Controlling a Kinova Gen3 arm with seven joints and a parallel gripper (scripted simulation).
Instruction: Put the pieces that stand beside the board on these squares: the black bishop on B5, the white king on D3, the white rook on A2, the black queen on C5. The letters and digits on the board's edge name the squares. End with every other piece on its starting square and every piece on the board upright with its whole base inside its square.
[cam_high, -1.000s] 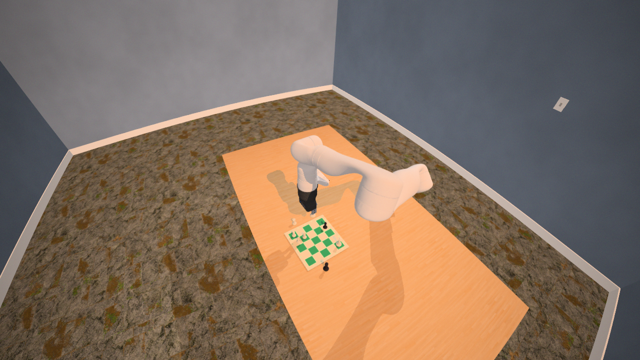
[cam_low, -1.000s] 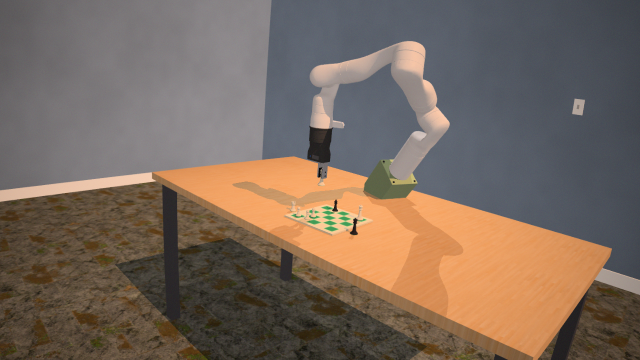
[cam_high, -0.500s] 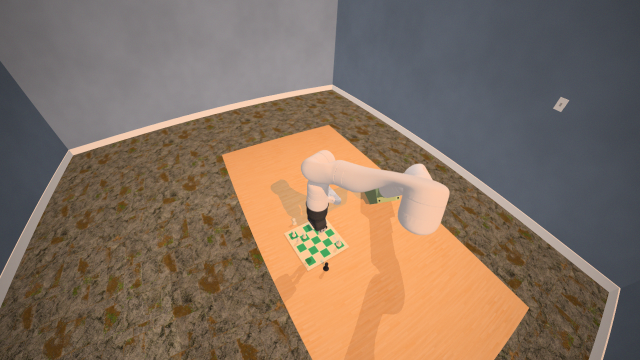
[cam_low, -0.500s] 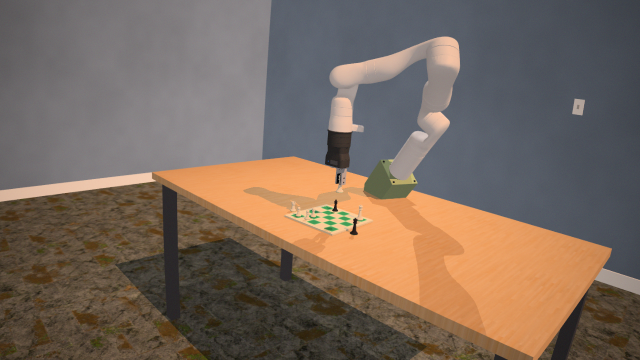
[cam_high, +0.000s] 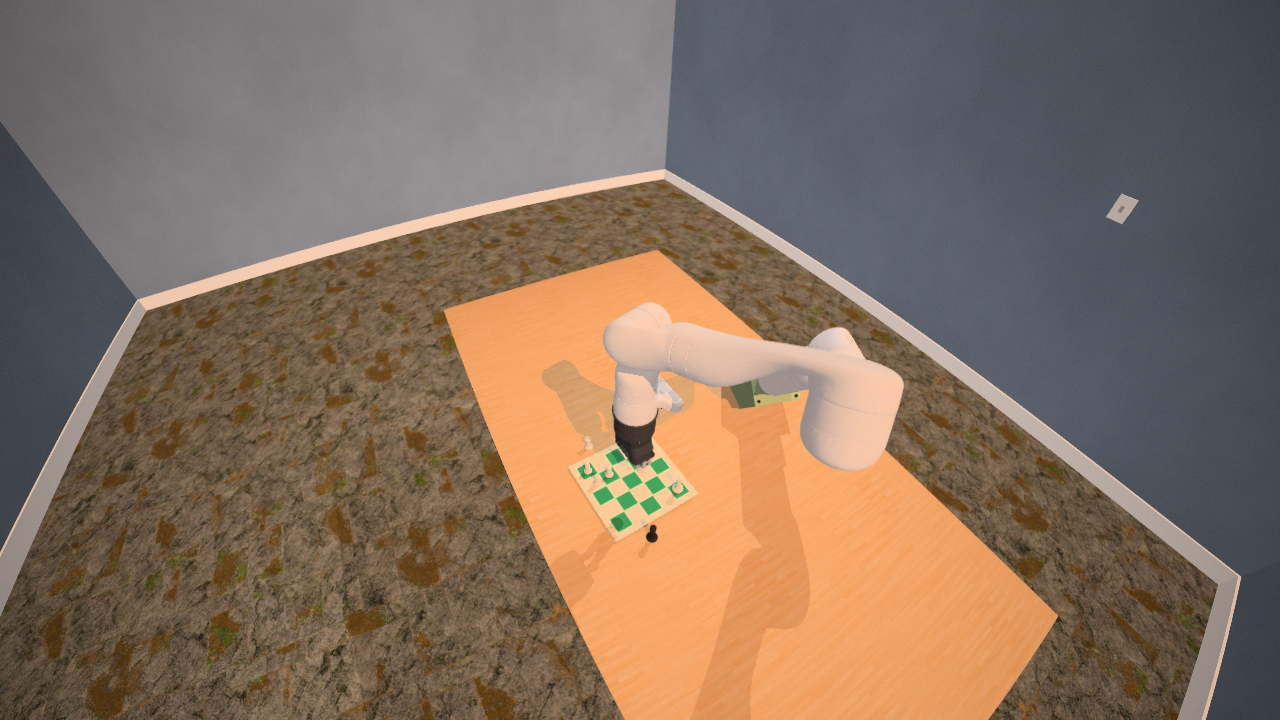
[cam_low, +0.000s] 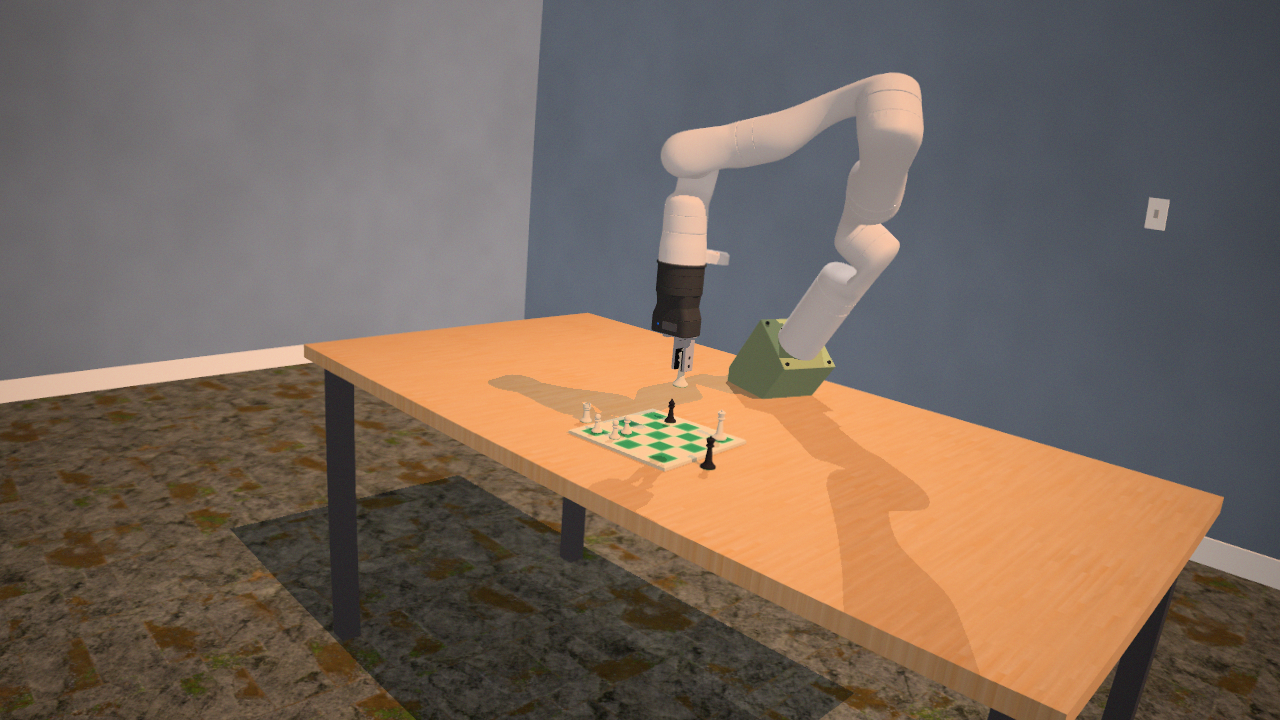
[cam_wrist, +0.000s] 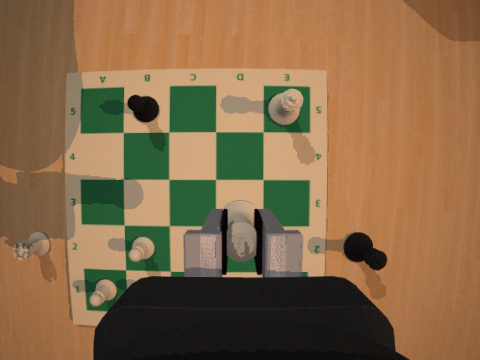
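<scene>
Now: the chessboard 10 mm ahead of my hand, 40 mm to the right of it and 150 mm below it. From my hand the other things lie so: white king: 10 mm below; then black queen: 20 mm ahead, 110 mm to the left, 120 mm below; then black bishop: 60 mm behind, 90 mm to the right, 120 mm below.
</scene>
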